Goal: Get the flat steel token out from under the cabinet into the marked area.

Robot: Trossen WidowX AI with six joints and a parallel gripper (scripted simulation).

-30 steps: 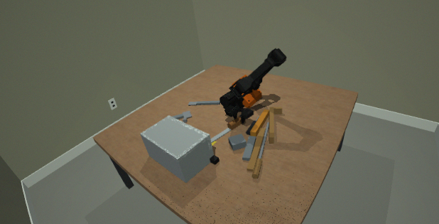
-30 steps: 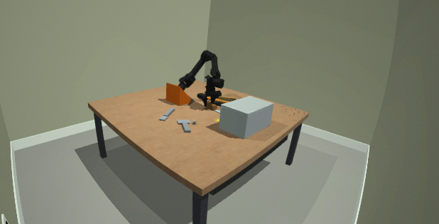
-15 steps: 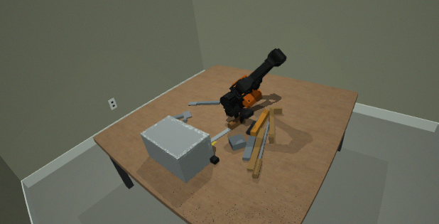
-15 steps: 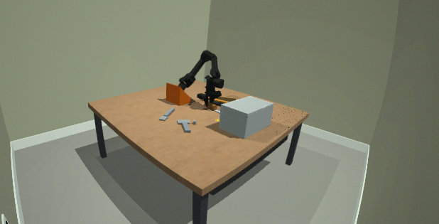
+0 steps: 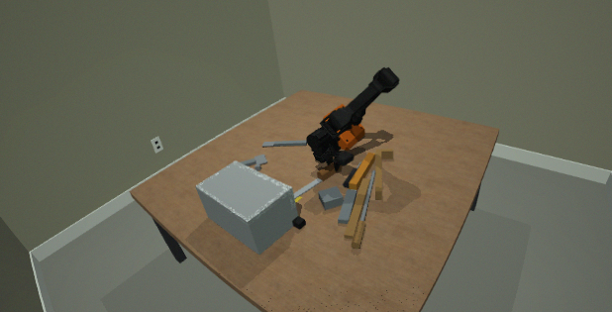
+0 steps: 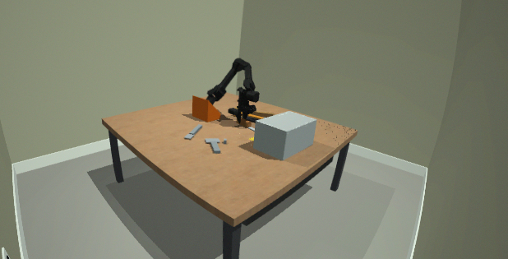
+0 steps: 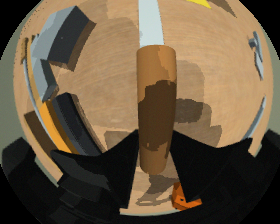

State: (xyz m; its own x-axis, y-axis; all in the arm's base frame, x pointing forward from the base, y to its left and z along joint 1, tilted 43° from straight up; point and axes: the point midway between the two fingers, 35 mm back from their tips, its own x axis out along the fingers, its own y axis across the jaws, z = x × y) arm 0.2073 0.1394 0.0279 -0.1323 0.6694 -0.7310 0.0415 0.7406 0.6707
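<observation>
The grey block lies 140 mm ahead of my gripper tip, 120 mm to the left of it and 10 mm above it. Also, from my gripper tip: wooden stick 110 mm ahead, 220 mm to the left; then orange bar 60 mm behind, 110 mm to the left, 10 mm above; then grey t-piece 170 mm ahead, 340 mm to the right.
</observation>
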